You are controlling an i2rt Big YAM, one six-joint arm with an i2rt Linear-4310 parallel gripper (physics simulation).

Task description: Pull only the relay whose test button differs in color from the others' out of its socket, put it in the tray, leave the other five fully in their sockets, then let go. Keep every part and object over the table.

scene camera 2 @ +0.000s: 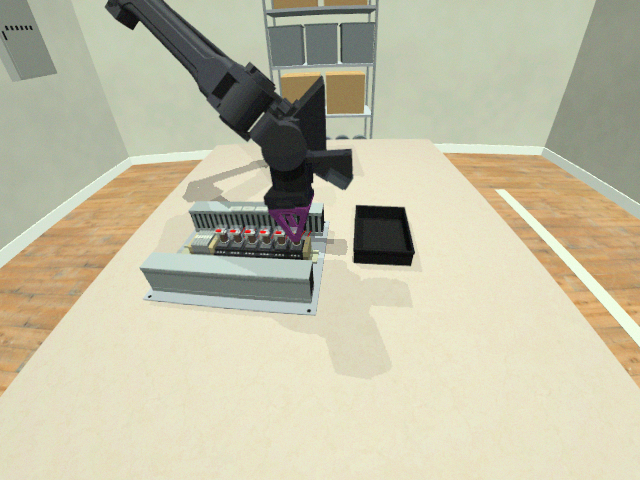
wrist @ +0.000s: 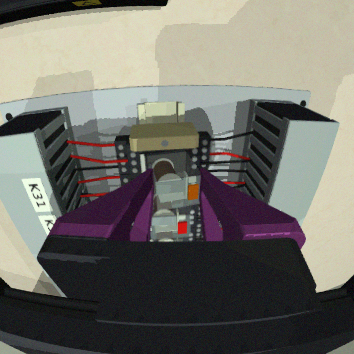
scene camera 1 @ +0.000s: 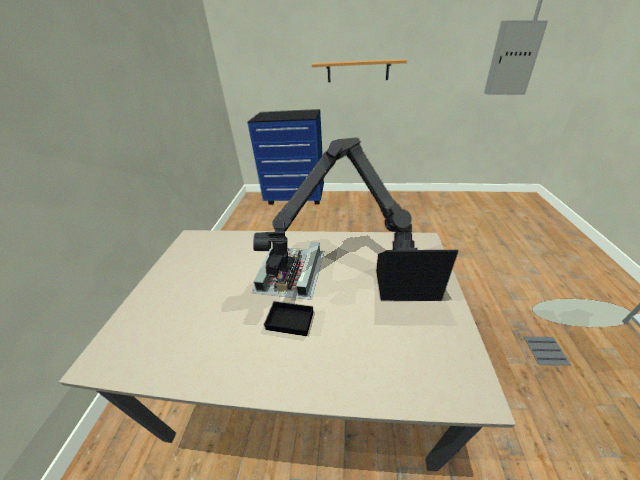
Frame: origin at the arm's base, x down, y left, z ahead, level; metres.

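Seen in the pictures: gripper, between the fingertips: (scene camera 2: 297, 237) (wrist: 175, 176) (scene camera 1: 280, 278); arm's base, origin of its link: (scene camera 1: 403, 252).
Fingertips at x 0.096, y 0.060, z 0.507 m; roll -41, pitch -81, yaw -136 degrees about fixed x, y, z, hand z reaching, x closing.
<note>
Pixels of each thing's top centre, then the offset from my fingertips to it. Level surfaces: height alone.
- relay with the orange test button, centre of its top: (wrist: 174, 195) (scene camera 2: 294, 230) dx -0.013, dy -0.004, dz -0.003 m
- neighbouring relay, centre of its top: (wrist: 170, 229) (scene camera 2: 279, 229) dx -0.011, dy -0.033, dz -0.009 m
- black tray, centre of its top: (scene camera 2: 382, 225) (scene camera 1: 289, 315) dx +0.023, dy +0.169, dz -0.061 m
- tan end block, centre of its top: (wrist: 164, 143) (scene camera 2: 306, 243) dx +0.018, dy +0.016, dz -0.004 m
- table, height of its surface: dx +0.058 m
The relay with the orange test button (wrist: 172, 192) is at the end of the row, beside the tan end block, and looks seated in its socket. My gripper (wrist: 175, 176) (scene camera 2: 296, 240) has its purple fingers against both sides of this relay and is shut on it. In scene camera 2 a finger covers most of that relay. The neighbouring relay (wrist: 165, 222) has a red button. The other relays (scene camera 2: 250, 235) stand in their sockets in a row with red buttons. The black tray (scene camera 1: 287, 329) (scene camera 2: 383, 254) stands empty beyond the end of the row.
Two grey slotted wire ducts (scene camera 2: 227, 279) (wrist: 310, 165) flank the relay row, with red and black wires between. The tan end block (wrist: 165, 137) is close to the fingertips. A black upright panel (scene camera 1: 416, 276) stands by the arm's base on the table (scene camera 1: 206, 361).
</note>
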